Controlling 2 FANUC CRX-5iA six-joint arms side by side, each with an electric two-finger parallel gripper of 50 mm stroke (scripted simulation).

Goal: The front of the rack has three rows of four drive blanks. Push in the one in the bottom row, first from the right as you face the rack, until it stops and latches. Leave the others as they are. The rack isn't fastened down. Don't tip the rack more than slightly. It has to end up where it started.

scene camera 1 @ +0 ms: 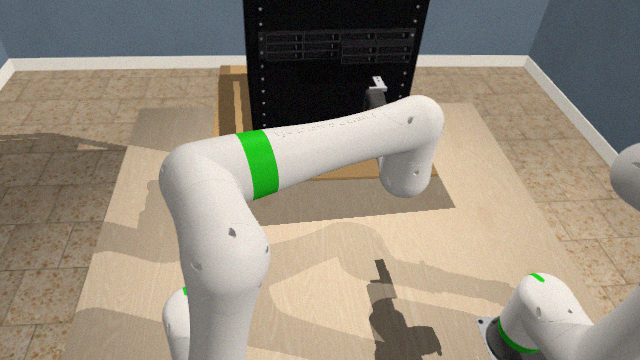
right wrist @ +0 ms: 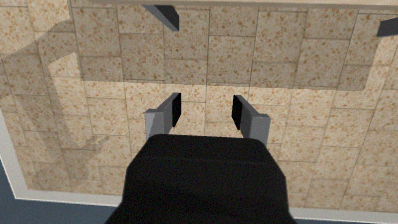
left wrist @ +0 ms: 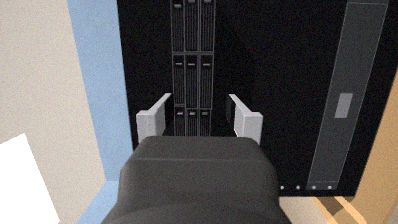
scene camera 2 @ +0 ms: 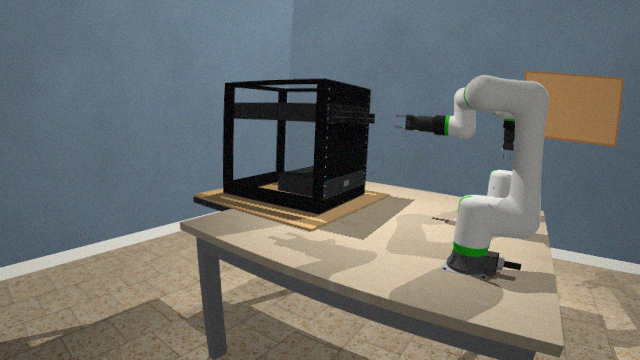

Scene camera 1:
black rack: 292,92
wooden board: 232,113
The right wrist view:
right gripper: 206,104
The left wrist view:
left gripper: 200,104
black rack: 317,79
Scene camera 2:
black rack: 339,172
